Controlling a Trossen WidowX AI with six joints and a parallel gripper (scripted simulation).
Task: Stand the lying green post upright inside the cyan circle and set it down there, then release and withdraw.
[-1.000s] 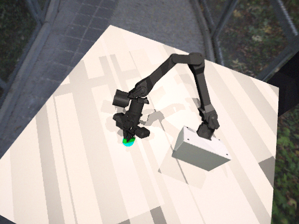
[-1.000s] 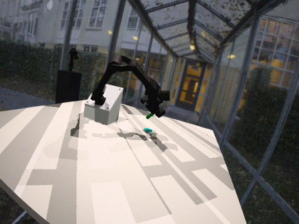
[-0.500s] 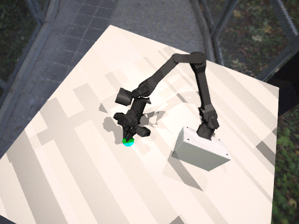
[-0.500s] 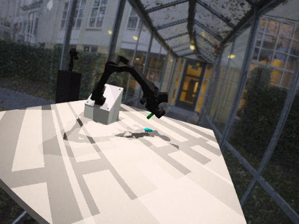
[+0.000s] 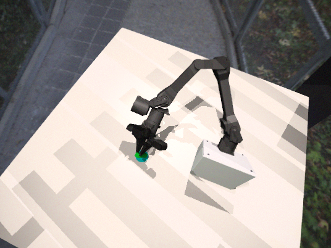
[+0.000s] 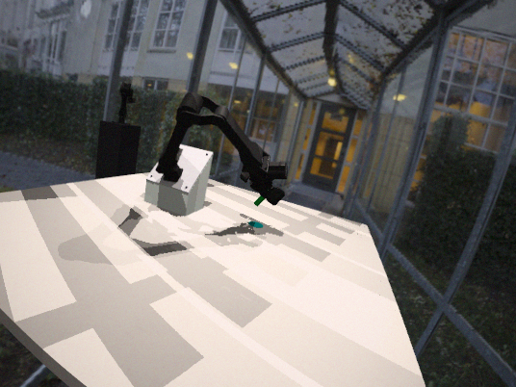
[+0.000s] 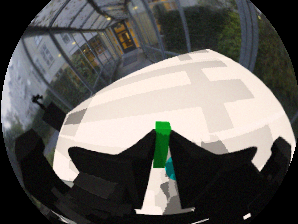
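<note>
My gripper tip is 12 cm above the cyan circle and 4 cm to the left of it. The rest, counted from my gripper tip: green post: 2 cm below, 1 cm to the right, 1 cm behind.
</note>
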